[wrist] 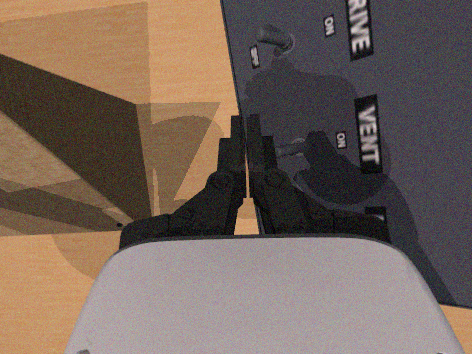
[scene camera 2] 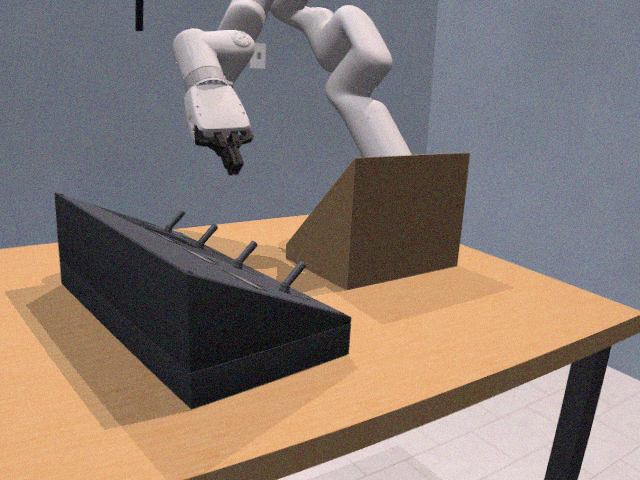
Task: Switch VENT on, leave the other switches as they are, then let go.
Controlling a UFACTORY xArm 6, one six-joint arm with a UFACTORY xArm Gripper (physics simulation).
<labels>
gripper: wrist; scene camera 2
same spot on gripper: (wrist: 284, 209) = (scene camera 2: 220, 137)
</labels>
